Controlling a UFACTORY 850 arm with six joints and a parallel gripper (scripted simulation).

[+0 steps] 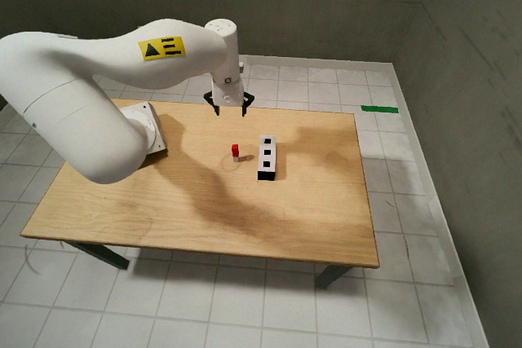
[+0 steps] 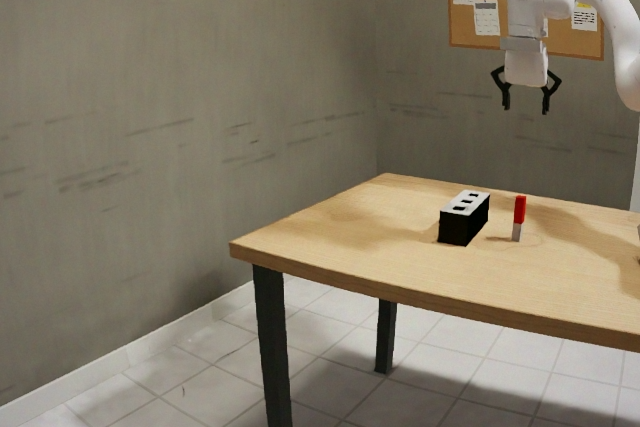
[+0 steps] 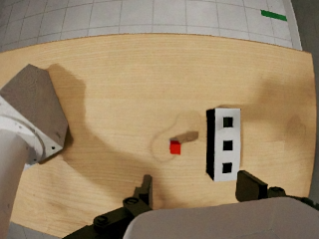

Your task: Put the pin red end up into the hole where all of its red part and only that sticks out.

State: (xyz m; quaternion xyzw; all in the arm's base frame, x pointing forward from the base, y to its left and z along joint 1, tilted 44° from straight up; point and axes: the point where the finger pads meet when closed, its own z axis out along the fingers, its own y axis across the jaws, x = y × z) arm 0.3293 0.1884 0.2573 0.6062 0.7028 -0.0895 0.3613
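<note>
Right now the pin is 230 mm below my hand. Also, from my hand: black block 140 mm ahead, 270 mm below.
</note>
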